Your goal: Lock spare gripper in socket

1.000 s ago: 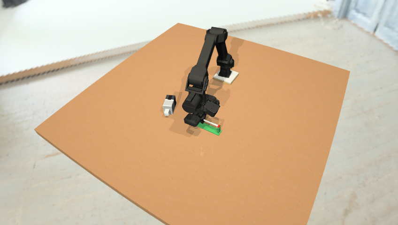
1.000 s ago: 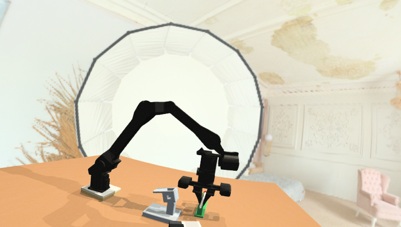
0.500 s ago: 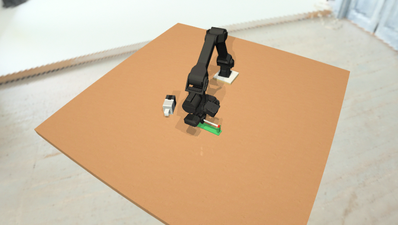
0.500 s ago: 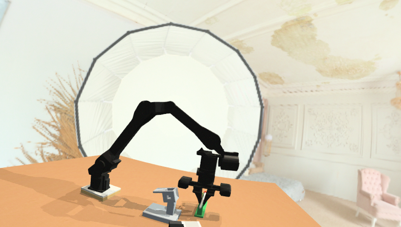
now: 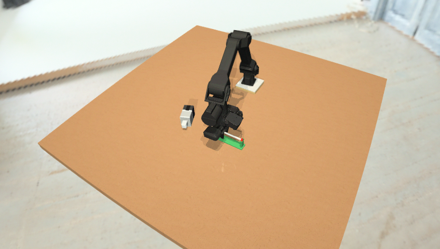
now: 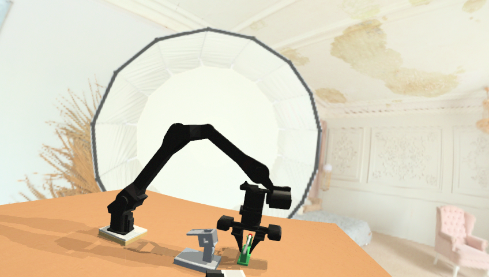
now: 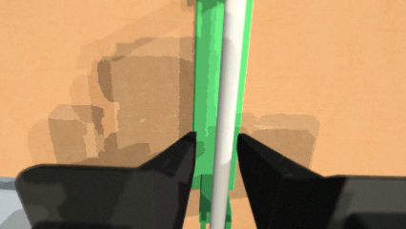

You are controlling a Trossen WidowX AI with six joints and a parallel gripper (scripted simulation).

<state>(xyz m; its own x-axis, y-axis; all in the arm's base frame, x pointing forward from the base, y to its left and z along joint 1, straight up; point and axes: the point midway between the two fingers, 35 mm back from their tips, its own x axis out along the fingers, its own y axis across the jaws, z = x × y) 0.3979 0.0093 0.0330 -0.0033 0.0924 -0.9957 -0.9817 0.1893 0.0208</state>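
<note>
Right now my gripper tip is 2 cm to the right of the green pin rest. From my gripper tip the other things lie so: spare gripper 4 cm behind, 19 cm to the right, 1 cm above; then grey mount 12 cm behind, 7 cm to the right, 3 cm above.
</note>
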